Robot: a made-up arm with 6 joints.
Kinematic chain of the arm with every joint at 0, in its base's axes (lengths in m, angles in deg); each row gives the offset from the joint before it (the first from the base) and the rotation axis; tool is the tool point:
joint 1: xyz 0 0 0.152 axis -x
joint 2: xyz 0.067 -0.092 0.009 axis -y
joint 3: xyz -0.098 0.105 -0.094 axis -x
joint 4: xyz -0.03 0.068 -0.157 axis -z
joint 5: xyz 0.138 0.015 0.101 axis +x
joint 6: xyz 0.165 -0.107 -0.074 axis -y
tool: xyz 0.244 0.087 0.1
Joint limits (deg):
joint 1: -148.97..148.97
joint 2: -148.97..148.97
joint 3: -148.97..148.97
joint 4: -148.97..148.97
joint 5: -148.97..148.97
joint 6: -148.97..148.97
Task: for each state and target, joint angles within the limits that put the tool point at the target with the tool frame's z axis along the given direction. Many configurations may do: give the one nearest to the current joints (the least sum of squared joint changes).
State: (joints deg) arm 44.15 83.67 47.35 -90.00 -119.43 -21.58
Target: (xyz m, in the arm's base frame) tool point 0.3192 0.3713 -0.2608 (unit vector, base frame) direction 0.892 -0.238 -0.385
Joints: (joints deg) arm 70.80 91.99 14.88 -52.38 -141.90 -9.44
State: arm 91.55 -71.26 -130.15 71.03 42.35 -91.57
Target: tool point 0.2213 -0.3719 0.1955 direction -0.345 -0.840 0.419
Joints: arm 131.29 -101.71 -137.08 17.46 22.25 -93.13
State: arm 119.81 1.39 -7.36 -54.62 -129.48 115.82
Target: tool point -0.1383 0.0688 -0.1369 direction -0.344 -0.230 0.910
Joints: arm 91.18 -31.86 -30.05 -67.94 -117.36 104.28
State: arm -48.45 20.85 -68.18 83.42 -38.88 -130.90
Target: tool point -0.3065 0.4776 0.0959 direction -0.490 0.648 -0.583
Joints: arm -50.97 14.40 -62.57 123.25 -36.39 -111.31
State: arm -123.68 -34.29 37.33 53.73 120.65 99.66
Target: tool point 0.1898 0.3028 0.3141 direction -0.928 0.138 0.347
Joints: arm -141.45 -5.16 3.45 25.32 148.97 59.73
